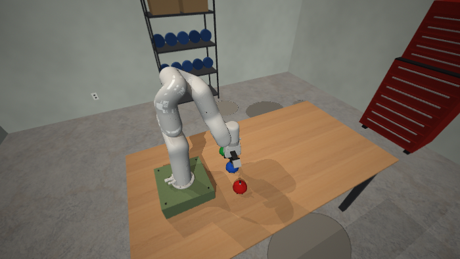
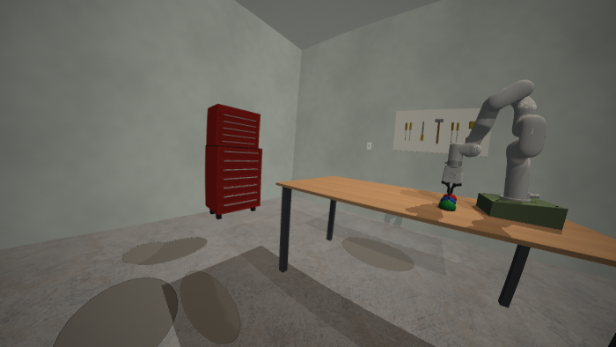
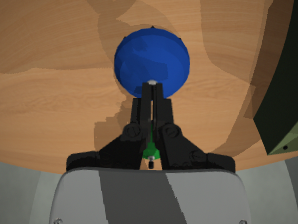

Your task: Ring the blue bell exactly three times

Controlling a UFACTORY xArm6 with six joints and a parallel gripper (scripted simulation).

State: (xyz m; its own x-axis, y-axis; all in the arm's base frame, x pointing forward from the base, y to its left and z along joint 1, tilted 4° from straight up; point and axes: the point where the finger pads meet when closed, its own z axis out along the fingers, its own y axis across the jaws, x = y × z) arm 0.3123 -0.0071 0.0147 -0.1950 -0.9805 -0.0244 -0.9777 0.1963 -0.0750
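My gripper is now 40 mm above the blue bell. From my hand the other things lie so: red bell 150 mm to the right, 40 mm below, 30 mm behind; then green bell 150 mm to the left, 40 mm below, 30 mm ahead.
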